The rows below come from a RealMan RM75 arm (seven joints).
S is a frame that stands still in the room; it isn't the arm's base.
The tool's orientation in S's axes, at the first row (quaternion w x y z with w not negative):
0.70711, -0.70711, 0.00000, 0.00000
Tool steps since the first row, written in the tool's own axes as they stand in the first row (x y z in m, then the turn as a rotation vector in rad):
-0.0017, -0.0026, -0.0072, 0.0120, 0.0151, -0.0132
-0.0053, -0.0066, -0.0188, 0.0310, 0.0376, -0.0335
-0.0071, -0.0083, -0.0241, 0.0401, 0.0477, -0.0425
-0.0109, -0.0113, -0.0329, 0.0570, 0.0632, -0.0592
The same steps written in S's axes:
-0.0017, -0.0072, 0.0026, 0.0120, -0.0132, -0.0151
-0.0053, -0.0188, 0.0066, 0.0310, -0.0335, -0.0376
-0.0071, -0.0241, 0.0083, 0.0401, -0.0425, -0.0477
-0.0109, -0.0329, 0.0113, 0.0570, -0.0592, -0.0632

